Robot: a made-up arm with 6 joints. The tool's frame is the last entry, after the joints. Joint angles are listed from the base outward.
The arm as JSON. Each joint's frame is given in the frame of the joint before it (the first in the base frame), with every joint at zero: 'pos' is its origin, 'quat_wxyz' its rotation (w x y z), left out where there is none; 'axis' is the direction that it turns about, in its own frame. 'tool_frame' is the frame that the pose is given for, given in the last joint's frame.
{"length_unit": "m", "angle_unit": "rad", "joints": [
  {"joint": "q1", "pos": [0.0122, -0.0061, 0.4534], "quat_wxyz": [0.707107, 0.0, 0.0, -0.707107], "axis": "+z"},
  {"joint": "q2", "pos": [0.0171, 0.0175, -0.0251], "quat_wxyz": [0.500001, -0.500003, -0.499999, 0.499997], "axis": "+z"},
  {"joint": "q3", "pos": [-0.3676, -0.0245, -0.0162], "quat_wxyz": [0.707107, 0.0, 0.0, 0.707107], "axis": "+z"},
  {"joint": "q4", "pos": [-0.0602, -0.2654, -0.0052], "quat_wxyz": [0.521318, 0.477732, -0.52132, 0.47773], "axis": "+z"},
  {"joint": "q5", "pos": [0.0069, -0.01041, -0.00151], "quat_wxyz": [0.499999, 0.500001, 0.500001, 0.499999], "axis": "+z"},
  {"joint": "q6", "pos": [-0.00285, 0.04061, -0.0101], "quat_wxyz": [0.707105, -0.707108, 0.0, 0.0], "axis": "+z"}
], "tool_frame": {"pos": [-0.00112, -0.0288, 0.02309], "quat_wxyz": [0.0, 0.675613, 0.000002, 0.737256]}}
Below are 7 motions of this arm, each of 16 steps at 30 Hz.
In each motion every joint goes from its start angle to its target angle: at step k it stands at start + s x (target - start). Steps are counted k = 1, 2, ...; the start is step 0. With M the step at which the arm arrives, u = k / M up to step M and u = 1 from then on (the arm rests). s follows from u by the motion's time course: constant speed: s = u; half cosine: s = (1 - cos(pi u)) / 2; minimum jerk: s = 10 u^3 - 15 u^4 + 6 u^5.
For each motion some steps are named. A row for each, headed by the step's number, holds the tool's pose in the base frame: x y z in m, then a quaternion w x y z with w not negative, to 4 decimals.
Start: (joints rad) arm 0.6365 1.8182 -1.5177 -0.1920 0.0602 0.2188
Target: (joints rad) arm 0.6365 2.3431 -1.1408 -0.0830 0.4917 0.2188
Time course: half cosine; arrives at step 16
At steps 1, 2, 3, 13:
1: 0.3926 0.2550 0.7247 0.9356 -0.0451 0.1799 0.3004
2: 0.3955 0.2571 0.7138 0.9326 -0.0496 0.1979 0.2978
3: 0.3998 0.2600 0.6962 0.9269 -0.0570 0.2269 0.2934
13: 0.3796 0.2446 0.4043 0.6863 -0.1846 0.6842 0.1637

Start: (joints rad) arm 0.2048 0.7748 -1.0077 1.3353 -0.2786 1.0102
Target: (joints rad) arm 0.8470 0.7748 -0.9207 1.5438 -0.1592 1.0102
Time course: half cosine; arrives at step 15
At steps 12, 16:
12: 0.1088 0.0072 0.8306 0.2173 0.9100 0.2633 0.2353
16: 0.1085 0.0145 0.8278 0.2034 0.9018 0.2995 0.2359

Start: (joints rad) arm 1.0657 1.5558 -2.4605 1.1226 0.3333 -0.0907
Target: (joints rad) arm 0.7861 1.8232 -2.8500 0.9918 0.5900 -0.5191
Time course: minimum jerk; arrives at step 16
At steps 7, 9, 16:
7: 0.1188 0.1711 1.0873 0.6287 0.3488 -0.1124 0.6859
9: 0.1374 0.1796 1.0811 0.6721 0.2847 -0.1578 0.6650
16: 0.1725 0.1886 1.0666 0.7330 0.1710 -0.2241 0.6190

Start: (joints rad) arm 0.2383 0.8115 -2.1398 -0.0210 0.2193 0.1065
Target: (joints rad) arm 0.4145 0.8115 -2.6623 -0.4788 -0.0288 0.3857
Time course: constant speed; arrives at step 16
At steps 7, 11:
7: -0.2285 -0.1028 1.0414 0.7403 0.1157 -0.6526 0.1124
11: -0.2668 -0.1303 1.0328 0.6741 0.1258 -0.7205 0.1027

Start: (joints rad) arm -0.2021 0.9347 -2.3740 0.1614 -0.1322 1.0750
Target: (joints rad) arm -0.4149 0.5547 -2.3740 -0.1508 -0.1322 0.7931
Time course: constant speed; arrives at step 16
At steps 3, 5, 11, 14, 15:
3: -0.2552 0.0313 1.0505 0.6201 0.2549 -0.6573 0.3443
5: -0.2809 0.0475 1.0363 0.6212 0.2122 -0.6832 0.3200
11: -0.3491 0.1021 0.9865 0.6091 0.0846 -0.7514 0.2392
14: -0.3778 0.1321 0.9578 0.5943 0.0221 -0.7799 0.1951
15: -0.3865 0.1423 0.9477 0.5881 0.0016 -0.7885 0.1799

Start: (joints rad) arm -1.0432 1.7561 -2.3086 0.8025 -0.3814 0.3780
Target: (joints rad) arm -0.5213 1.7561 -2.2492 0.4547 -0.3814 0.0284
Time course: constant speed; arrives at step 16
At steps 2, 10, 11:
2: 0.1699 -0.3002 1.0313 0.7360 0.2443 -0.5879 -0.2304
10: 0.2546 -0.2505 1.0219 0.8131 0.1828 -0.5087 -0.2160
11: 0.2642 -0.2427 1.0205 0.8217 0.1733 -0.4997 -0.2123

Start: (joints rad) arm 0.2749 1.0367 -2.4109 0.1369 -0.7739 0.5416
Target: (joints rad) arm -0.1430 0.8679 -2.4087 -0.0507 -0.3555 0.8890
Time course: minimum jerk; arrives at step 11
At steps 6, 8, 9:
6: -0.2362 -0.0344 1.0552 0.4934 0.1917 -0.7789 0.3364
8: -0.2627 -0.0025 1.0461 0.5395 0.1599 -0.7602 0.3247
9: -0.2695 0.0078 1.0432 0.5525 0.1521 -0.7547 0.3194

